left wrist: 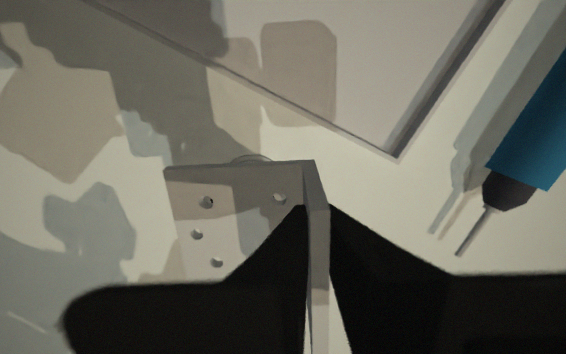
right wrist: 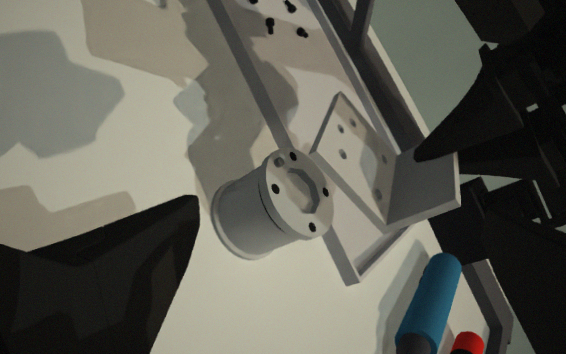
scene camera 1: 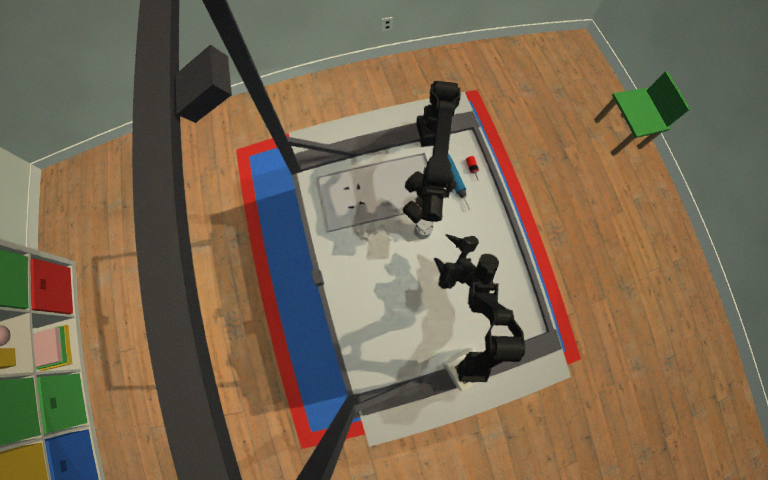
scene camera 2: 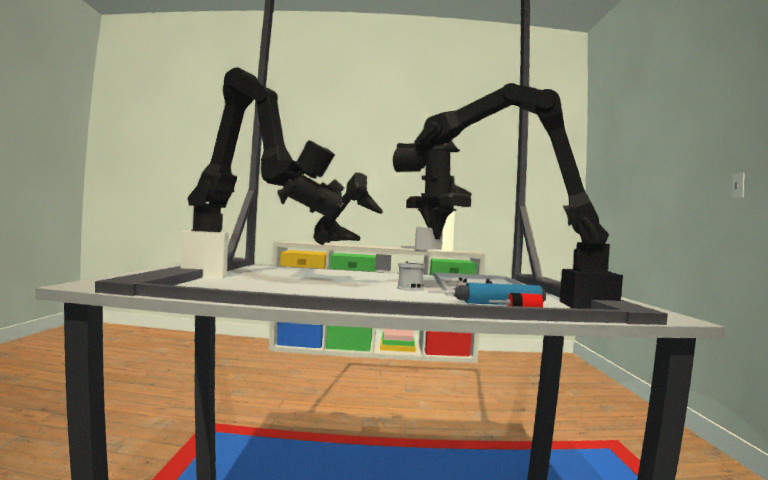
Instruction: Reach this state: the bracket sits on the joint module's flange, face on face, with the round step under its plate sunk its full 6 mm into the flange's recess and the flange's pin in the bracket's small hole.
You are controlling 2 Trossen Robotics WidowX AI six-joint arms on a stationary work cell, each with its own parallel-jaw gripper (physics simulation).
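Seen in the pictures: left gripper, fingertip midpoint: (left wrist: 312, 214) (right wrist: 418, 162) (scene camera 2: 435, 239); right gripper, fingertip midpoint: (right wrist: 342, 217) (scene camera 1: 440, 246) (scene camera 2: 371, 225); left arm's base at its link origin: (scene camera 1: 432, 125) (scene camera 2: 591, 271); right arm's base at its link origin: (scene camera 1: 468, 370) (scene camera 2: 206, 231).
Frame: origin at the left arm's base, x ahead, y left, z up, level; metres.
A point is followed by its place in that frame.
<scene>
The grey L-shaped bracket (scene camera 2: 424, 240) {x 0.356, y -0.086, z 0.043 m} (left wrist: 270, 177) {x 0.330, y -0.127, z 0.029 m} (right wrist: 425, 187) {x 0.360, y -0.091, z 0.054 m} is held by its upright wall in my left gripper (scene camera 2: 437, 235) {x 0.330, y -0.106, z 0.047 m} (left wrist: 312, 214) {x 0.330, y -0.106, z 0.047 m}, which is shut on it. Its holed plate is roughly level, above and apart from the joint module. The joint module (scene camera 1: 423, 230) (scene camera 2: 410, 276) {x 0.383, y -0.092, z -0.040 m} (right wrist: 242, 215) {x 0.411, y -0.121, z -0.044 m} stands upright on the table. In the right wrist view its flange shows the recess, dark holes and a small grey spot that may be the pin. The step under the plate is hidden. My right gripper (scene camera 1: 442, 249) {x 0.480, y -0.099, z 0.069 m} (scene camera 2: 370, 225) {x 0.480, y -0.099, z 0.069 m} is open and empty, beside and above the module.
A shallow tray (scene camera 1: 328, 229) {x 0.318, y -0.450, z -0.057 m} (right wrist: 250, 75) {x 0.313, y -0.246, z -0.065 m} with several black screws (scene camera 1: 353, 195) {x 0.203, y -0.341, z -0.069 m} (right wrist: 270, 25) {x 0.243, y -0.315, z -0.063 m} lies beside the module. A blue driver (scene camera 1: 457, 176) {x 0.212, y 0.046, z -0.032 m} (scene camera 2: 501, 293) {x 0.198, y 0.060, z -0.049 m} (left wrist: 530, 125) {x 0.231, y 0.025, z -0.047 m} (right wrist: 432, 300) {x 0.219, y 0.028, z -0.039 m} and a red screwdriver (scene camera 1: 471, 164) {x 0.169, y 0.116, z -0.042 m} (scene camera 2: 527, 300) {x 0.163, y 0.139, z -0.049 m} (right wrist: 468, 342) {x 0.159, y 0.109, z -0.047 m} lie on the table near the tray.
</scene>
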